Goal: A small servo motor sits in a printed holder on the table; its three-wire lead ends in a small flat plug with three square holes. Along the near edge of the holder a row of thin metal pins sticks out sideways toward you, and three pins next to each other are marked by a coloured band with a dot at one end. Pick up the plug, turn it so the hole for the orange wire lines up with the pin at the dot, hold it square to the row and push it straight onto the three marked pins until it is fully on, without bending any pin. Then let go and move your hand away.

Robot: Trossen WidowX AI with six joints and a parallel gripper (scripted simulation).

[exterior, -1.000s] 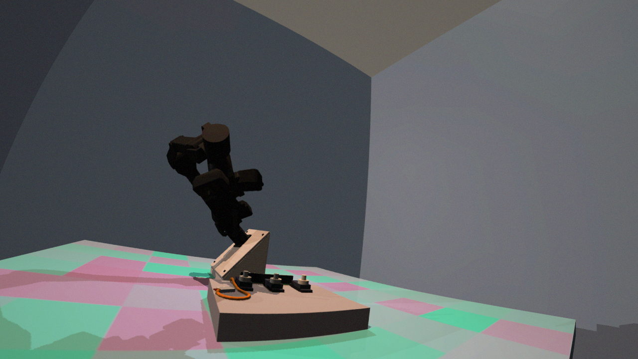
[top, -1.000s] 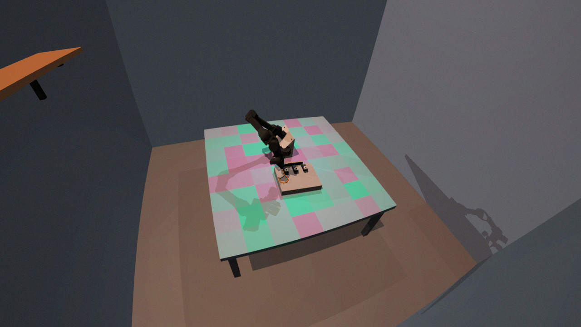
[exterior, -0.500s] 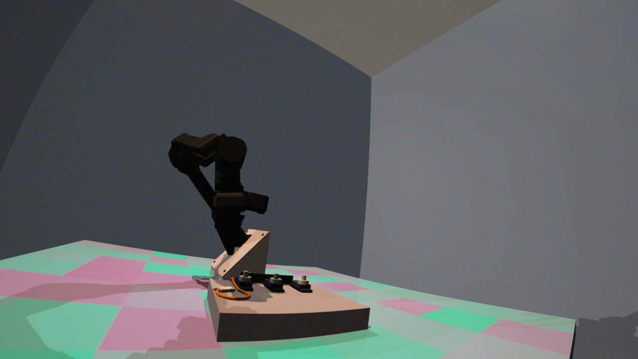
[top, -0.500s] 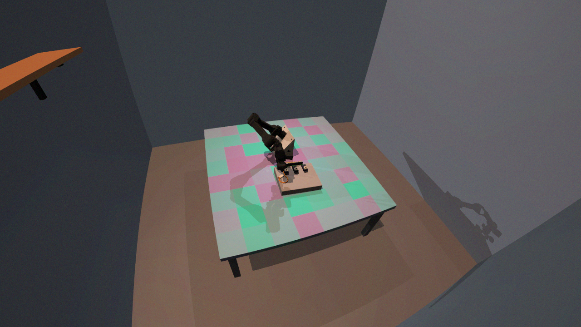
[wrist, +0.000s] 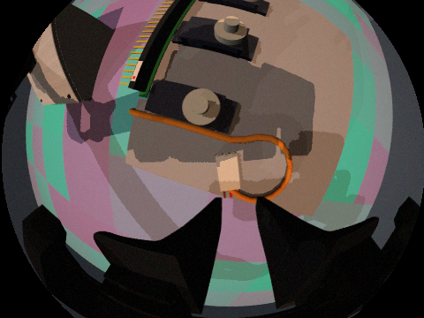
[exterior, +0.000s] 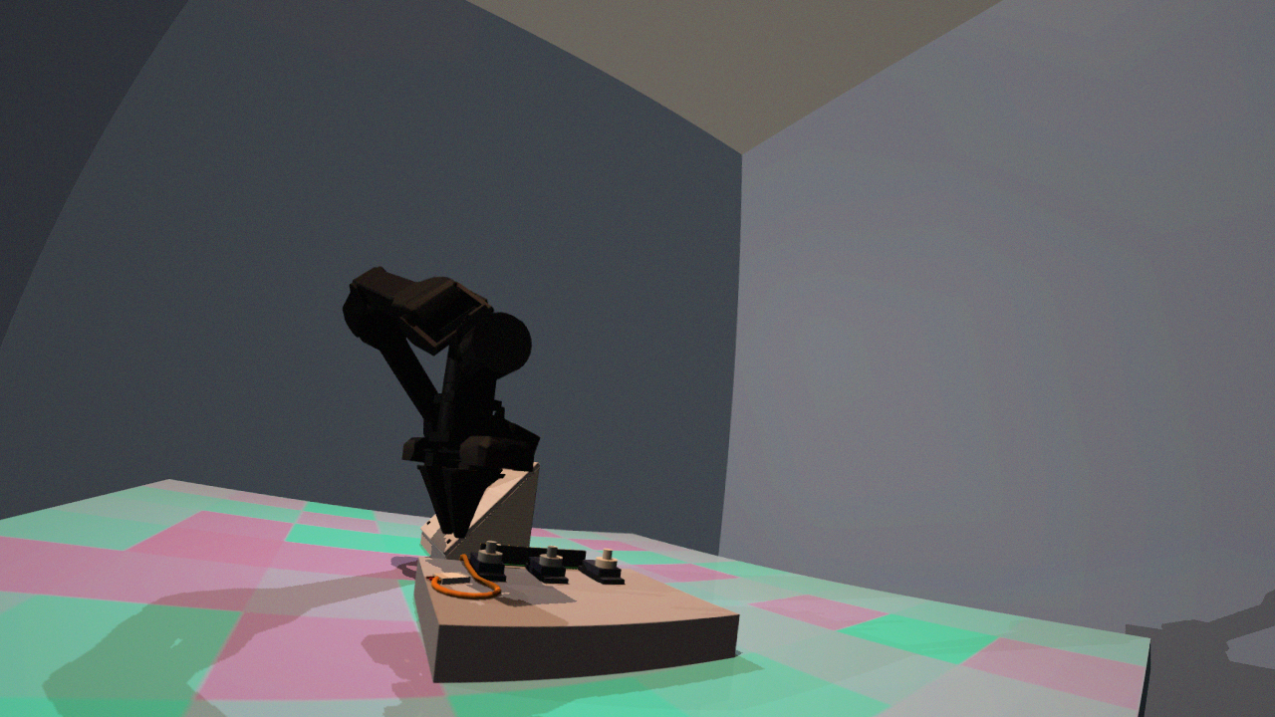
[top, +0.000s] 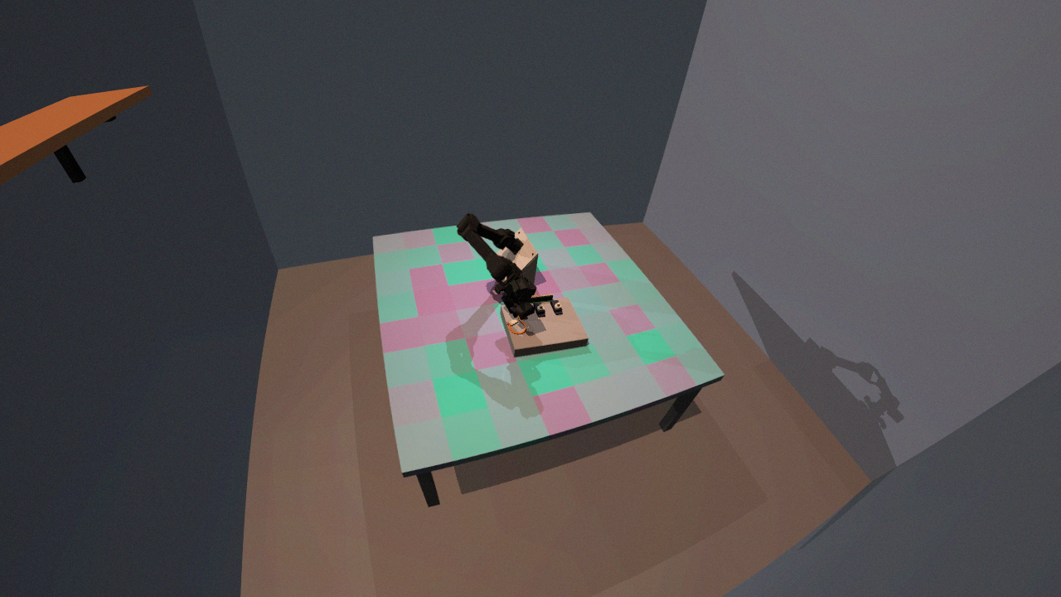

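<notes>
My gripper tip is 9 cm to the right of the white band, 9 cm past it and 2 cm above it. The rest, counted from my gripper tip: black pin strip (15 cm to the left, 8 cm behind, 4 cm below).
</notes>
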